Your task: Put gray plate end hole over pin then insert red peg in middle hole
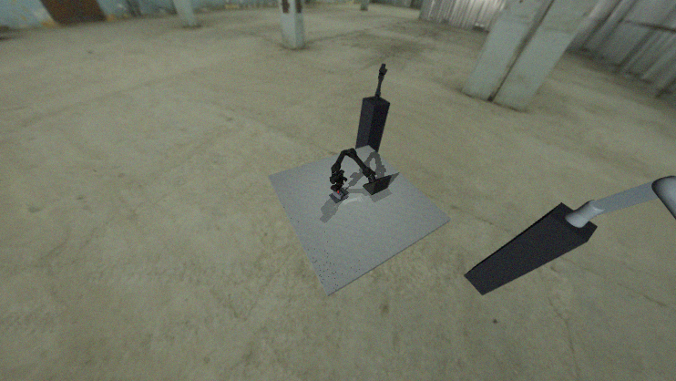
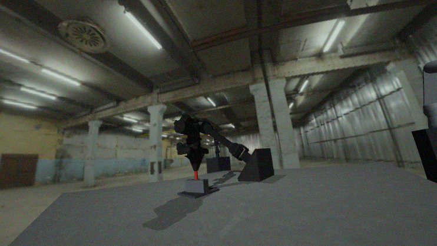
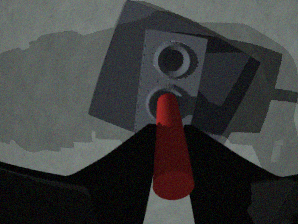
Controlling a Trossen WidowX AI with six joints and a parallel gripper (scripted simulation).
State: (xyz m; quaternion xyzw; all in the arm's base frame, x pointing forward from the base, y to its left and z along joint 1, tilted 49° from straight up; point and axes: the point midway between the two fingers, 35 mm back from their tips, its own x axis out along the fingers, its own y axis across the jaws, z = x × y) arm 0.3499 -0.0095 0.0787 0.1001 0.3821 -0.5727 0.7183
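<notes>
Now: the red peg right at my gripper tip. Round my gripper tip: gray plate (5 cm below); then dark base (1 cm behind, 1 cm to the left, 9 cm below).
</notes>
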